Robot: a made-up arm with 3 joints. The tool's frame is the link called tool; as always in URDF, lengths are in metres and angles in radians. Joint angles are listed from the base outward.
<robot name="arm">
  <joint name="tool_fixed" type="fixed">
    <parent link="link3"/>
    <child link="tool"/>
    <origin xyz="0.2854 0.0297 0.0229" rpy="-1.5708 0 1.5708"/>
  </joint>
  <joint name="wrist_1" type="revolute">
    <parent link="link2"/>
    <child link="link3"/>
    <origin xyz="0.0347 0.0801 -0.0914" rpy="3.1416 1.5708 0"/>
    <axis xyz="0 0 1"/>
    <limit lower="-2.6" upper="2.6"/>
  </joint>
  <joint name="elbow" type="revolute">
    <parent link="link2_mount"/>
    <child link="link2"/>
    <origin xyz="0.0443 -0.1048 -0.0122" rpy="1.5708 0 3.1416"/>
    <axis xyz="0 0 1"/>
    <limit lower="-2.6" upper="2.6"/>
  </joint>
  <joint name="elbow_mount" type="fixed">
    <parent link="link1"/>
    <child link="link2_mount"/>
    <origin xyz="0.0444 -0.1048 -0.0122" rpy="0 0 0"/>
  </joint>
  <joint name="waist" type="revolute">
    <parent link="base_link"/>
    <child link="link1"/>
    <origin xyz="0 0 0.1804" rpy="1.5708 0 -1.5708"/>
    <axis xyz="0 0 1"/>
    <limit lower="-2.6" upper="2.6"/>
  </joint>
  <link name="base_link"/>
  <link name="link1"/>
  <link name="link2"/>
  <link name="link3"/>
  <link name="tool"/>
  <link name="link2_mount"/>
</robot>
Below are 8 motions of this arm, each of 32 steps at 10 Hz.
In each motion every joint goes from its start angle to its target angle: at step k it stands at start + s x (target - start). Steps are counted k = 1, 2, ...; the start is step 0. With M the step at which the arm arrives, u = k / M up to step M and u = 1 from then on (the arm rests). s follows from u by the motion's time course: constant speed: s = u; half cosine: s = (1 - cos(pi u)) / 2; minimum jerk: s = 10 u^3 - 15 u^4 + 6 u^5.
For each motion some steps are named. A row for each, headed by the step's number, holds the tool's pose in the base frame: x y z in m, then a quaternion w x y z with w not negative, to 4 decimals.
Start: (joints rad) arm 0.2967 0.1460 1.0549
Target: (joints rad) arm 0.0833 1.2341 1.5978
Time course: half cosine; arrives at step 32
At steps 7, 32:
7: 0.2038 -0.1334 -0.1972 0.8424 -0.0437 -0.5046 0.1842
32: 0.0808 0.0858 -0.0913 0.5856 0.3906 -0.5671 0.4276

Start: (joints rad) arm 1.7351 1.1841 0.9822
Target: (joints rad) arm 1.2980 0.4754 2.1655
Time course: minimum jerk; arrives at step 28
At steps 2, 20, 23, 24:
2: 0.0796 -0.4405 0.1747 0.6745 -0.3870 0.1197 0.6172
20: 0.1586 -0.1505 0.1352 0.5549 -0.1413 -0.5284 0.6268
23: 0.1488 -0.1253 0.1544 0.5094 -0.1185 -0.5920 0.6132
24: 0.1463 -0.1210 0.1582 0.5001 -0.1145 -0.6036 0.6103

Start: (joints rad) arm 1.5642 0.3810 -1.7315
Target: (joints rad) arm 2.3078 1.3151 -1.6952
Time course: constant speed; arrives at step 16
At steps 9, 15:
9: -0.2111 -0.1181 0.6360 0.0463 -0.6743 0.6120 -0.4106
15: -0.1002 0.0495 0.7025 0.1713 0.6717 -0.6101 0.3837

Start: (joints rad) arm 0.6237 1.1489 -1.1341
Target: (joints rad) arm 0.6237 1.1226 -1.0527
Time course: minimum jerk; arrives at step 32
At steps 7, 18, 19, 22, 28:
7: -0.1201 -0.5716 0.0372 0.5867 -0.4939 0.5681 0.2986
18: -0.1214 -0.5711 0.0237 0.6031 -0.4852 0.5553 0.3039
19: -0.1215 -0.5710 0.0223 0.6048 -0.4843 0.5540 0.3045
22: -0.1217 -0.5708 0.0186 0.6093 -0.4820 0.5504 0.3059
28: -0.1220 -0.5705 0.0145 0.6142 -0.4794 0.5464 0.3074

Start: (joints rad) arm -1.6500 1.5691 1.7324
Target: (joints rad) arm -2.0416 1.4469 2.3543
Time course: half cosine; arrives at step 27
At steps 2, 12, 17, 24, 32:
2: 0.0133 0.2136 0.3064 0.0885 -0.7013 0.7014 0.0909
12: 0.0214 0.1341 0.2960 0.2105 -0.6671 0.6704 0.2473
17: 0.0248 0.0914 0.2687 0.2920 -0.6248 0.6322 0.3531
24: 0.0253 0.0659 0.2322 0.3634 -0.5713 0.5842 0.4474
32: 0.0252 0.0640 0.2277 0.3709 -0.5646 0.5783 0.4574

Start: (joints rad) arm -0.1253 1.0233 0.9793
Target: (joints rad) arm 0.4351 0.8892 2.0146
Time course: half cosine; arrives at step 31
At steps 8, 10, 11, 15, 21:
8: 0.1176 0.0941 -0.2094 0.7332 0.2734 -0.4810 0.3954
10: 0.1231 0.0813 -0.1905 0.7211 0.2708 -0.5037 0.3912
11: 0.1257 0.0743 -0.1796 0.7138 0.2693 -0.5161 0.3893
15: 0.1334 0.0445 -0.1289 0.6780 0.2627 -0.5696 0.3833
21: 0.1322 0.0051 -0.0467 0.6125 0.2544 -0.6431 0.3827

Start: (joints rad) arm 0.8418 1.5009 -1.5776
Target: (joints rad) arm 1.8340 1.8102 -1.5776
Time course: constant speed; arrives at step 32
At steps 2, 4, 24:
2: -0.0059 -0.5387 0.3332 0.2460 -0.6628 0.6746 0.2122
4: 0.0012 -0.5285 0.3667 0.2189 -0.6723 0.6790 0.1978
24: 0.0718 -0.3219 0.6368 0.0650 0.7045 -0.7050 -0.0495

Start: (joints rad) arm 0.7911 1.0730 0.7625
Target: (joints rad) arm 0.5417 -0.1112 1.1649
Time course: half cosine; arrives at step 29
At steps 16, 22, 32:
16: 0.1827 -0.2691 -0.1567 0.8467 -0.1871 -0.3913 0.3083
22: 0.2123 -0.2750 -0.1196 0.8185 -0.2284 -0.4988 0.1704
32: 0.2183 -0.2836 -0.0999 0.7952 -0.2526 -0.5416 0.1022

